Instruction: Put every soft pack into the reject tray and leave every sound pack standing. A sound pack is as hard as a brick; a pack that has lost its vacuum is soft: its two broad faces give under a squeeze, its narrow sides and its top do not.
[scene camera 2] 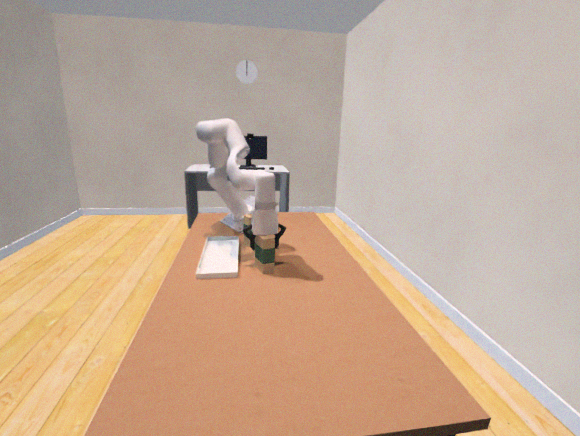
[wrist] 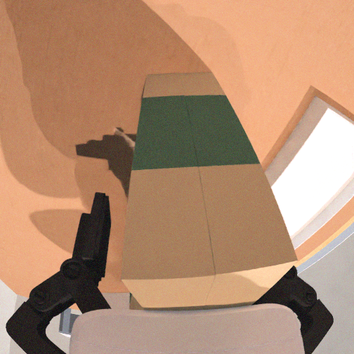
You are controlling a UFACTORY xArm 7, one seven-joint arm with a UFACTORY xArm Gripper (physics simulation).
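Pixels of known places: arm's base, origin of the base link: (scene camera 2: 242,213).
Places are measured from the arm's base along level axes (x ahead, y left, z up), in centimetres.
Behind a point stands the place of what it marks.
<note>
A tan pack with a green band (scene camera 2: 265,254) @(z 1.3, x 62.9, y 13.5 cm) (wrist: 200,215) stands upright on the table, right of the reject tray in the scene view. My gripper (scene camera 2: 263,244) @(z 1.4, x 57.0, y 13.1 cm) (wrist: 180,213) is open around its upper part. In the wrist view the left finger stands apart from the pack, and the pack hides the right fingertip. A second tan and green pack (scene camera 2: 247,219) @(z 6.4, x 33.8, y 5.0 cm) stands farther back, partly hidden by the gripper; a sliver of it shows low in the wrist view. The white reject tray (scene camera 2: 217,275) @(z -5.5, x 66.6, y -3.9 cm) (wrist: 290,150) lies beside the front pack; no pack shows in it.
The brown table (scene camera 2: 280,350) @(z -6.7, x 105.5, y 17.7 cm) stretches toward the scene camera. The arm's base stands at its far end. A grey desk (scene camera 2: 192,197) with a black monitor (scene camera 2: 258,147) stands behind the table.
</note>
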